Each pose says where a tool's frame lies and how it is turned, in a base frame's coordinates. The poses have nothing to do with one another.
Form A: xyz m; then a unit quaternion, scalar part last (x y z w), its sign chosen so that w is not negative.
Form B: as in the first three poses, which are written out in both.
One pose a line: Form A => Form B
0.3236, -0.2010, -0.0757, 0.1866, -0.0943, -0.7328, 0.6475 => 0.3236, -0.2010, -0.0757, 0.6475, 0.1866, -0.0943, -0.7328
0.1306, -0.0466, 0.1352, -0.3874, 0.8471, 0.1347, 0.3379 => 0.1306, -0.0466, 0.1352, 0.3379, -0.3874, 0.8471, 0.1347
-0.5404, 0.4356, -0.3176, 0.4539, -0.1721, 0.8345, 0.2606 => -0.5404, 0.4356, -0.3176, 0.2606, 0.4539, -0.1721, 0.8345
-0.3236, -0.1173, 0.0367, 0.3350, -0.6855, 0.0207, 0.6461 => -0.3236, -0.1173, 0.0367, 0.6461, 0.3350, -0.6855, 0.0207
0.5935, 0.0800, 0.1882, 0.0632, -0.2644, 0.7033, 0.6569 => 0.5935, 0.0800, 0.1882, 0.6569, 0.0632, -0.2644, 0.7033
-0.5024, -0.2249, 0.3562, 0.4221, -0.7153, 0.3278, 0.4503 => -0.5024, -0.2249, 0.3562, 0.4503, 0.4221, -0.7153, 0.3278
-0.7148, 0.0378, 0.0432, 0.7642, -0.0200, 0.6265, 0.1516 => -0.7148, 0.0378, 0.0432, 0.1516, 0.7642, -0.0200, 0.6265
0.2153, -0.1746, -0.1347, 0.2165, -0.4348, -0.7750, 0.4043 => 0.2153, -0.1746, -0.1347, 0.4043, 0.2165, -0.4348, -0.7750
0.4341, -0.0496, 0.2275, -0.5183, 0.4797, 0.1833, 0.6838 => 0.4341, -0.0496, 0.2275, 0.6838, -0.5183, 0.4797, 0.1833
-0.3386, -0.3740, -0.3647, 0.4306, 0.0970, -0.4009, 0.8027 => -0.3386, -0.3740, -0.3647, 0.8027, 0.4306, 0.0970, -0.4009
